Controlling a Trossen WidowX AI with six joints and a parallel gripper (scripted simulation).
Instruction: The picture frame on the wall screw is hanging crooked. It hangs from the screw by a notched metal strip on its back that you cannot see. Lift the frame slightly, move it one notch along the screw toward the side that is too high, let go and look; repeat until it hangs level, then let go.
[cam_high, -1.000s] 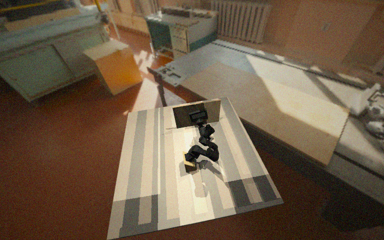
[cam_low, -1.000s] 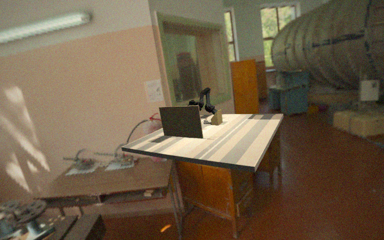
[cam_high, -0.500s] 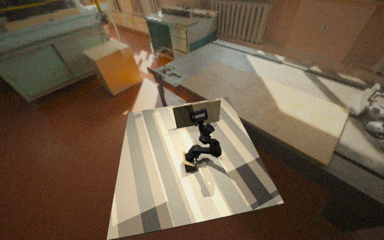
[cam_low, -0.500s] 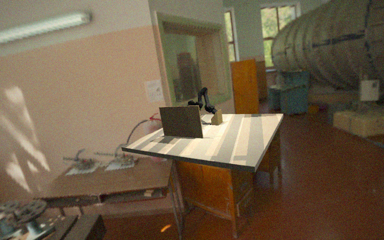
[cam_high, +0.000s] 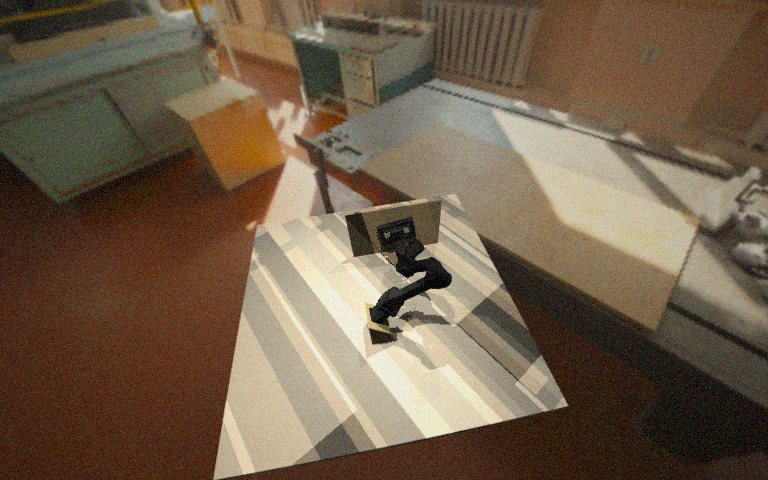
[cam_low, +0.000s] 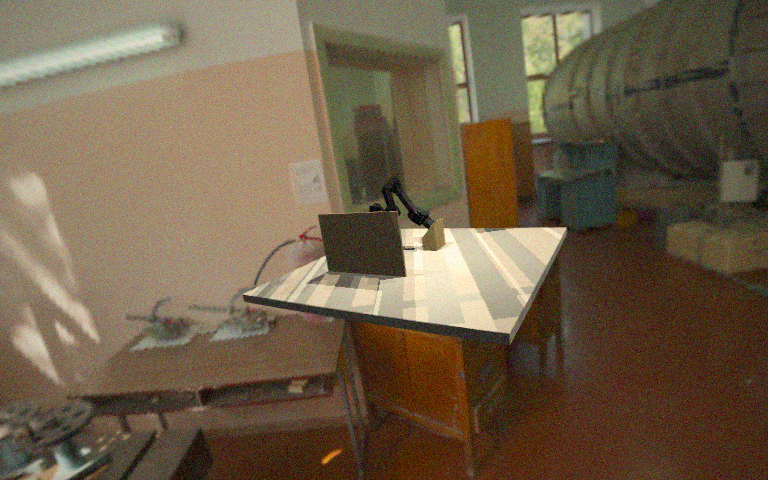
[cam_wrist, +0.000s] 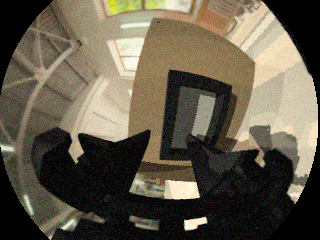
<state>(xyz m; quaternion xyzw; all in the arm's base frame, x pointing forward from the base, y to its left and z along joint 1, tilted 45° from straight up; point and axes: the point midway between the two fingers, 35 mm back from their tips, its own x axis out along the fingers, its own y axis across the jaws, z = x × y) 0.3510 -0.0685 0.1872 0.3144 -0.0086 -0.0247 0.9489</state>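
Now: gripper tip 5 cm short of the black picture frame, 2 cm to the left of it and 5 cm above it. The rest, counted from my gripper tip: tan wall board 6 cm ahead, 1 cm to the right, 6 cm below.
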